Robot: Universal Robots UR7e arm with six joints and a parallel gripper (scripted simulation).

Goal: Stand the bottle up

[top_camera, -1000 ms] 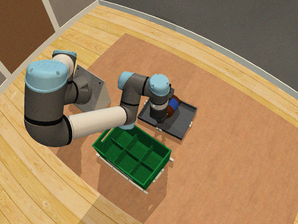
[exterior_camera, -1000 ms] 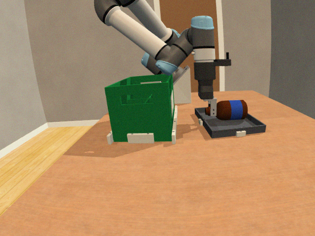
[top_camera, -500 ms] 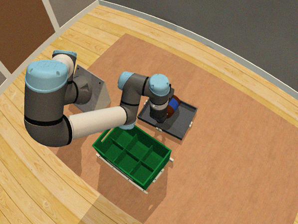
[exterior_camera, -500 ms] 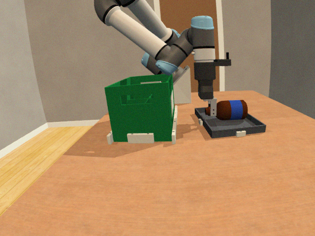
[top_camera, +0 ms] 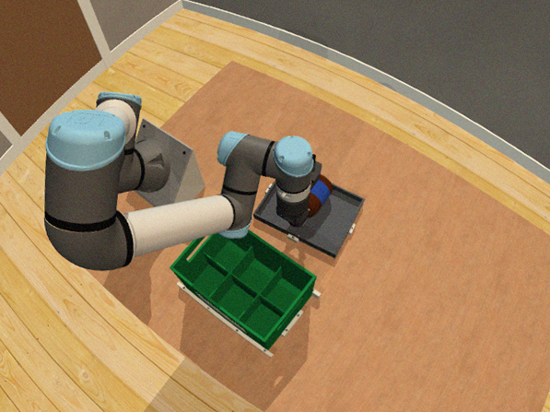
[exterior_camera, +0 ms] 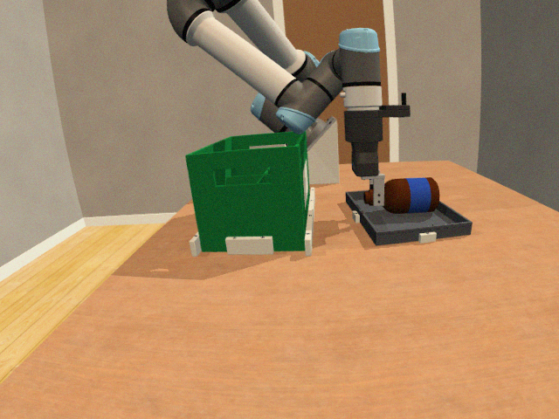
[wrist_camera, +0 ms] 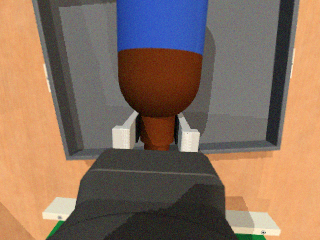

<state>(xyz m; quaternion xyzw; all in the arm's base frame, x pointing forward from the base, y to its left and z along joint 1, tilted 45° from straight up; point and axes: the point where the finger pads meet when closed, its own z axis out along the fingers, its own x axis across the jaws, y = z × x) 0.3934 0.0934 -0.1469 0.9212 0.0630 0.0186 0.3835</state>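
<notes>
My gripper is now 10 mm past the bottle, 50 mm to the right of it and 10 mm above it. From my hand the other things lie so: green crate (30 mm ahead, 240 mm to the right, 40 mm above); then dark grey tray (50 mm to the left, 40 mm below).
</notes>
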